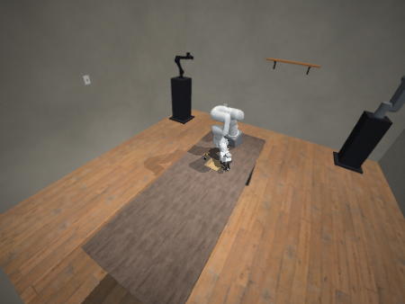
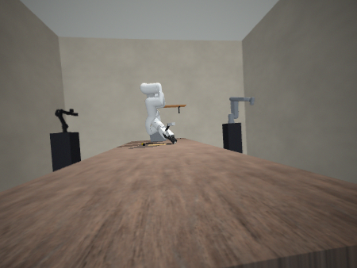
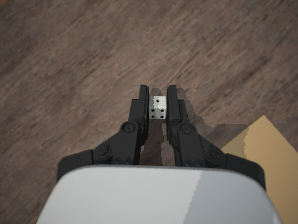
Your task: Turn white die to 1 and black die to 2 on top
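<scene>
My gripper is now 1 cm above the white die. Round my hand: tan mat: 13 cm to the right, 2 cm below; small yellow die: 8 cm behind, 26 cm to the right, 2 cm below; black die: 2 cm behind, 24 cm to the right, 2 cm below.
</scene>
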